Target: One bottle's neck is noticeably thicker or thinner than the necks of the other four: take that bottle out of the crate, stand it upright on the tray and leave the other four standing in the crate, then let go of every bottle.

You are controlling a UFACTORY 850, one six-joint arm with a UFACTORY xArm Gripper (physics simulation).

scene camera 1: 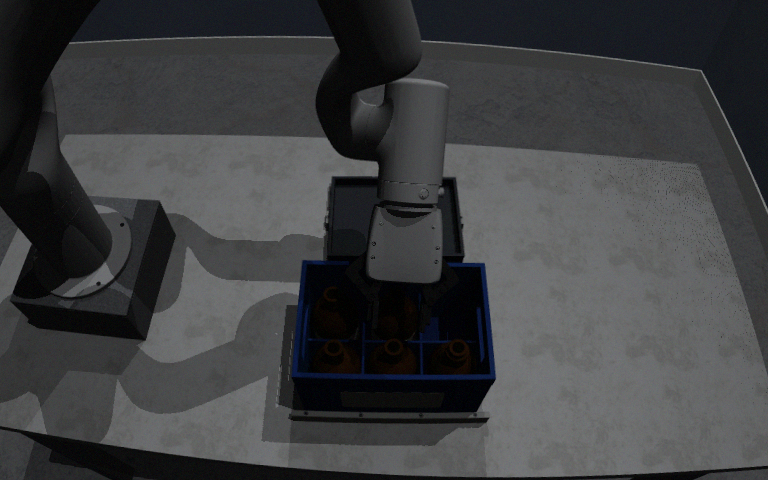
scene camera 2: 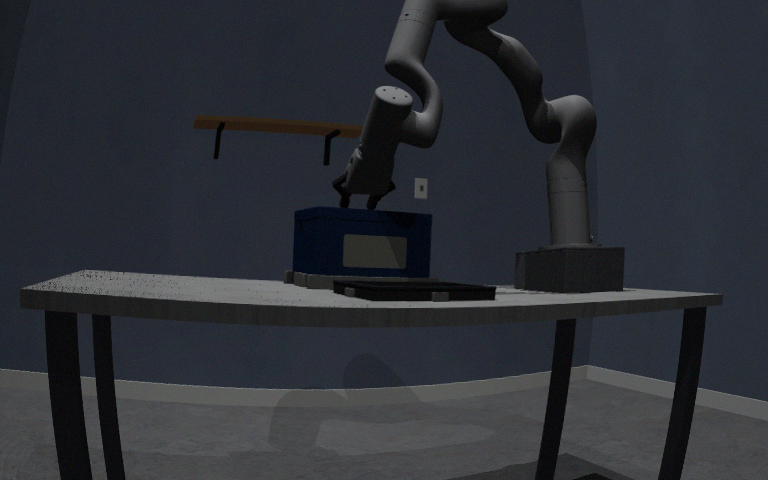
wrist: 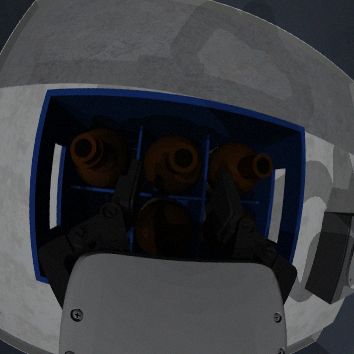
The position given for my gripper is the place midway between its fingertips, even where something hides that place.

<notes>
I see my gripper (scene camera 1: 397,328) and a brown bottle (scene camera 1: 451,358).
My gripper is seen too in scene camera 2 (scene camera 2: 356,209) and in the wrist view (wrist: 178,178).
</notes>
